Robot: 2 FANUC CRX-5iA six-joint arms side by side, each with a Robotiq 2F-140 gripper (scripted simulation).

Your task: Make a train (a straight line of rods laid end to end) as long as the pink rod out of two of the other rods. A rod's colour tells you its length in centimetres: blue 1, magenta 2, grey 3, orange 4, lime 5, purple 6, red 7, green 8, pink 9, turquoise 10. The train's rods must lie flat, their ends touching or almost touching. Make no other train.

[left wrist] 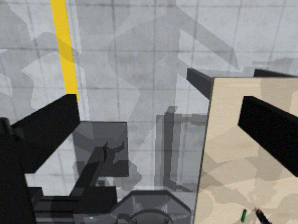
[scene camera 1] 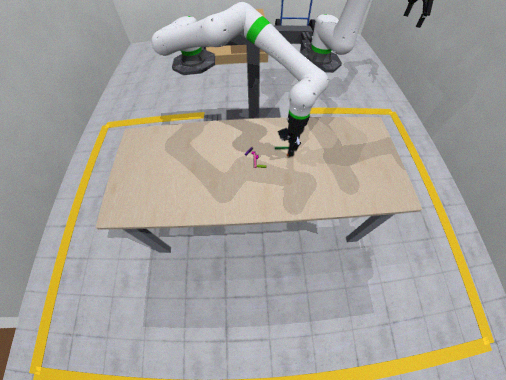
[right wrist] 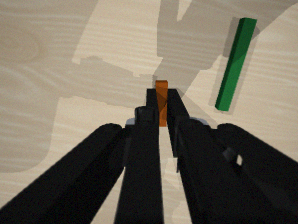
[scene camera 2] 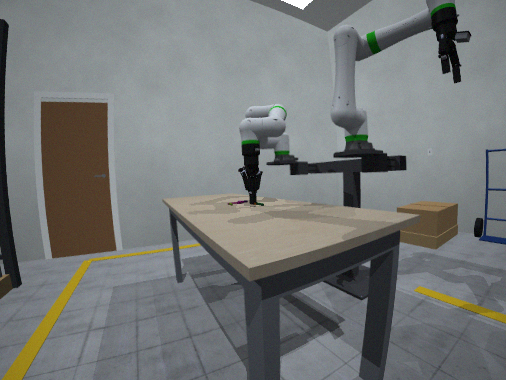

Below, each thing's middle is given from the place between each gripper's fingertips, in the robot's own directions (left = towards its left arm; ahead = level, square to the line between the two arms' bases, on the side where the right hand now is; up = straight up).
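Looking at the green rod (right wrist: 246, 26), I find my right gripper 4 cm to the left of it and 6 cm past it, and also 4 cm above it.
The green rod is 520 mm ahead of my left hand (scene camera 2: 452, 77) and 760 mm to the right of it; it is also 540 mm below that hand.
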